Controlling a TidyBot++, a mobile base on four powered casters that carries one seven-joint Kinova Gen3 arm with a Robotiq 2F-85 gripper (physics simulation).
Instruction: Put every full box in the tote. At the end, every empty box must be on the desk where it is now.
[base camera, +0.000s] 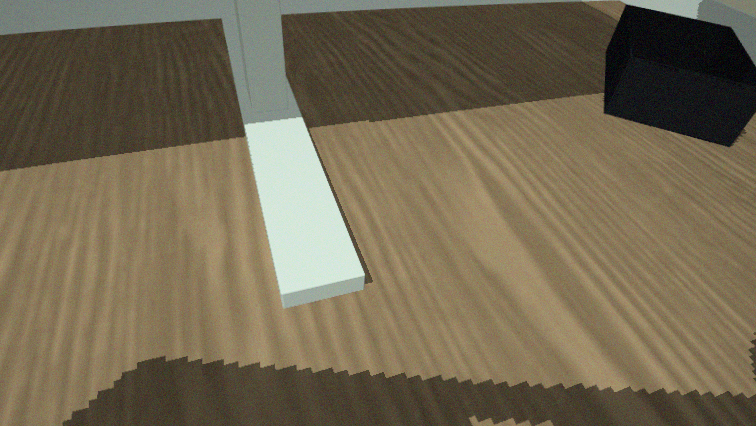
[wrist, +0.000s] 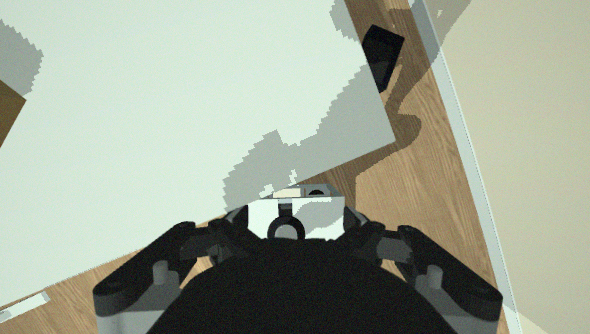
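Note:
My gripper (wrist: 295, 216) is open, with no object visible between its fingers. It hangs high near a corner of the white desk (wrist: 150, 100) in the wrist view. Part of a brown object (wrist: 9, 112) shows on the desk at the left edge of that view; I cannot tell whether it is a box, or full or empty. A black container (base camera: 682, 79) (wrist: 384, 55) stands on the floor beyond the desk's right edge, partly covered by the desk top in the wrist view. I cannot tell whether it is the tote.
A white desk foot (base camera: 306, 206) (wrist: 27, 306) lies along the wooden floor (base camera: 502, 254) (wrist: 415, 200), with a grey upright (base camera: 264, 63) rising from its far end. A pale wall (wrist: 540, 150) with a white skirting board (wrist: 470, 150) runs down the right of the wrist view. Shadows fall across desk and floor.

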